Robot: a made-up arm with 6 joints.
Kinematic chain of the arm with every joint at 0, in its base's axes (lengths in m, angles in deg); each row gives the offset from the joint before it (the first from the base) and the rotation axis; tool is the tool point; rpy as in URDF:
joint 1: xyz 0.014 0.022 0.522 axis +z
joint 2: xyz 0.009 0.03 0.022 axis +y
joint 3: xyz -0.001 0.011 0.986 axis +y
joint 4: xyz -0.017 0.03 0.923 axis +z
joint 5: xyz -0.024 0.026 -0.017 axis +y
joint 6: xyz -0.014 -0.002 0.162 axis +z
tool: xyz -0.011 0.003 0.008 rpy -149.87 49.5 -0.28
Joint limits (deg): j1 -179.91..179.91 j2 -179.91..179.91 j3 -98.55..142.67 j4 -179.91..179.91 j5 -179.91..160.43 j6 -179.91..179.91
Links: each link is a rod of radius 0.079 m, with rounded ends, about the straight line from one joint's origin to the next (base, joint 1, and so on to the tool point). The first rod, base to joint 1, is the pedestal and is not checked.
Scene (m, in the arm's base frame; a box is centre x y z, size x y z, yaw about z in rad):
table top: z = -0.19
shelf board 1: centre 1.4 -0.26 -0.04 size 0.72 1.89 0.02 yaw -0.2
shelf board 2: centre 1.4 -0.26 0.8 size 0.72 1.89 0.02 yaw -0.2
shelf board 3: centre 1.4 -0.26 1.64 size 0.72 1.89 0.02 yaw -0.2
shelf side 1: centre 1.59 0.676 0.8 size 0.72 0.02 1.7 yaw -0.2
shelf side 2: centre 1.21 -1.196 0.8 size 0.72 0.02 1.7 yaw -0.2
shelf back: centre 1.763 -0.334 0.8 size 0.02 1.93 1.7 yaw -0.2
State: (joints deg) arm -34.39 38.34 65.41 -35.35 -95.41 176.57
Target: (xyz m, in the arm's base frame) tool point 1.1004 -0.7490 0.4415
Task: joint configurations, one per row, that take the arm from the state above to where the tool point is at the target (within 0.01 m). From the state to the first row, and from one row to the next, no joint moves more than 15 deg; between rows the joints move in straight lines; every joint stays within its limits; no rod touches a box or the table.
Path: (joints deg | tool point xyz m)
1: -38.32 29.96 77.23 -36.38 -98.95 176.53 | 1.2250 -0.6790 1.2917
2: -42.25 21.58 89.05 -37.40 -102.49 176.49 | 1.0647 -0.6594 1.3012
3: -46.17 13.19 100.86 -38.43 -106.04 176.46 | 0.9055 -0.6137 1.2928
4: -50.10 4.81 112.68 -39.46 -109.58 176.42 | 0.7524 -0.5446 1.2651
5: -53.33 17.16 118.95 -40.08 -107.91 176.48 | 0.7721 -0.6521 0.9741
6: -56.57 29.51 125.22 -40.69 -106.24 176.55 | 0.7330 -0.6898 0.6910
7: -59.80 41.85 131.49 -41.31 -104.57 176.61 | 0.6532 -0.6583 0.4416
8: -54.65 45.19 121.41 -40.64 -102.75 176.63 | 0.7934 -0.7144 0.4319
9: -49.50 48.52 111.32 -39.98 -100.93 176.65 | 0.9442 -0.7454 0.4322
10: -44.34 51.86 101.24 -39.31 -99.11 176.67 | 1.1005 -0.7489 0.4414

